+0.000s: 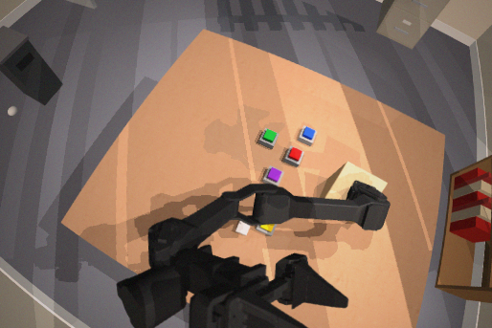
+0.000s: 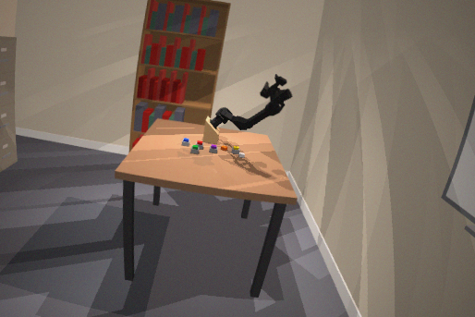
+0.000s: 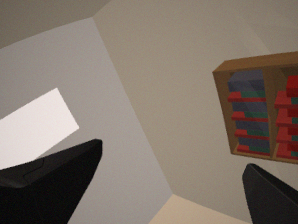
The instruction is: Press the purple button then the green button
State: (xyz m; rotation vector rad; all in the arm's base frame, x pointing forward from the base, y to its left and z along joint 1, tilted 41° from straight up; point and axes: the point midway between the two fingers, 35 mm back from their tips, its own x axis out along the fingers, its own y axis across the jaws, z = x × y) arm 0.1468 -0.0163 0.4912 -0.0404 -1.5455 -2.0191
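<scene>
Right now the purple button is 90 mm ahead of my gripper tip, 290 mm to the right of it and 470 mm below it. The rest, counted from my gripper tip: yellow button (50 mm ahead, 150 mm to the right, 470 mm below); then orange block (20 mm ahead, 220 mm to the right, 490 mm below); then white block (110 mm ahead, 110 mm to the right, 490 mm below).
</scene>
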